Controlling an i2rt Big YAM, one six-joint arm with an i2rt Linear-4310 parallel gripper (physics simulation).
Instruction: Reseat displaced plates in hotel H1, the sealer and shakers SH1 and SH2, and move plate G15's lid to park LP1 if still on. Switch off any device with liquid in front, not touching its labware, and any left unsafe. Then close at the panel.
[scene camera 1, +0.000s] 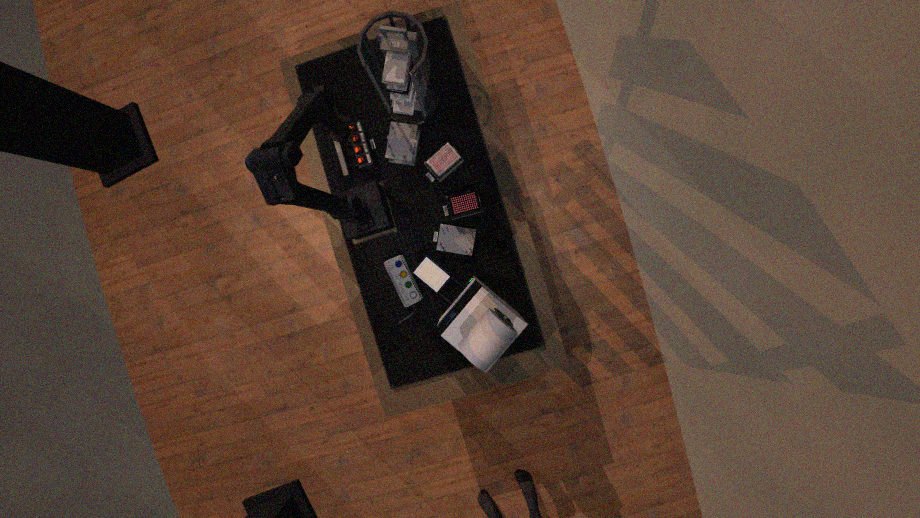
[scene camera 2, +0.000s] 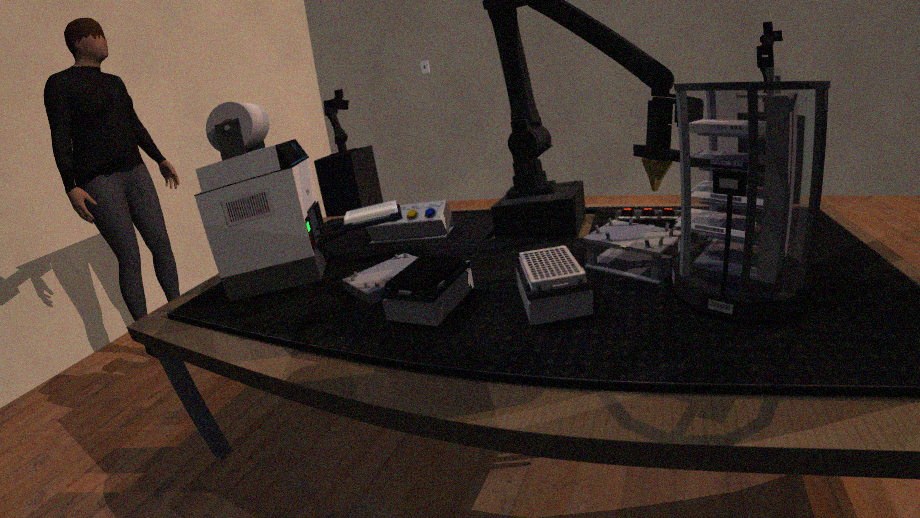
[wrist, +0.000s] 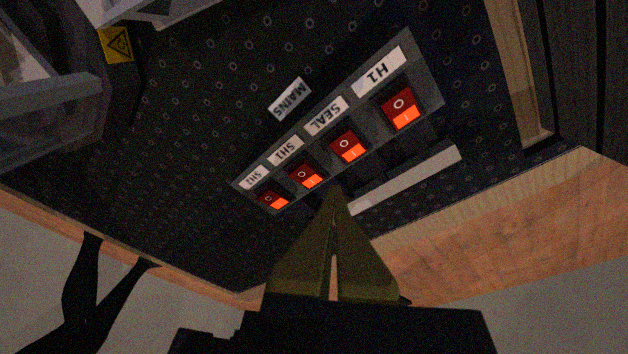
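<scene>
My gripper is shut and empty, pointing down above the mains strip near the SH1 and SEAL rockers. Rockers H1, SEAL, SH1 and SH2 glow orange on their I sides. Hotel H1 holds stacked plates. The sealer shows a green light; a white plate is at its front. One shaker bears a pale plate, another a dark plate. Liquid and plate labels are unreadable.
The button panel lies near the arm base. One clear-topped stand is beside the hotel; a low stand is near the dark plate. A person stands beyond the sealer.
</scene>
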